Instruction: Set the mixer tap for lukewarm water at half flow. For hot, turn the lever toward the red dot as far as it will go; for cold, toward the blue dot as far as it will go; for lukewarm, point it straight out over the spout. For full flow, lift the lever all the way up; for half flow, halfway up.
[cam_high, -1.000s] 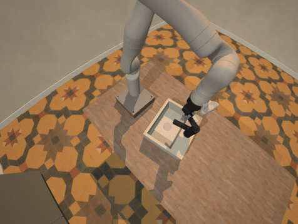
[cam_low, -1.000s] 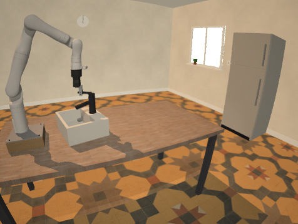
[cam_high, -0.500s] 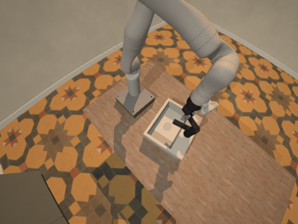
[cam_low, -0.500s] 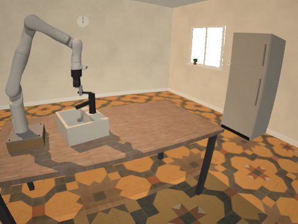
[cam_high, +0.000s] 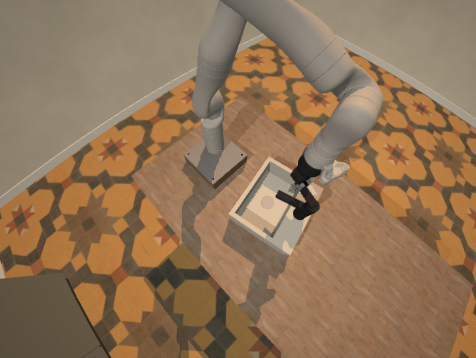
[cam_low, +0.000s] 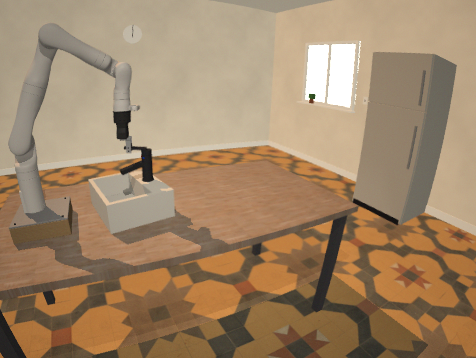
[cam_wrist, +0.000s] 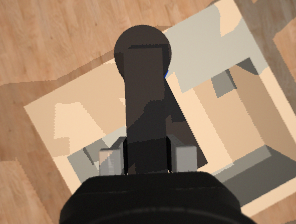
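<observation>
My hand is 30 mm short of the black lever and 10 mm to the left of it. Also, from my hand: sink basin: 40 mm behind, 40 mm to the right, 240 mm below; black mixer tap: 50 mm ahead, 20 mm to the right, 50 mm below.
</observation>
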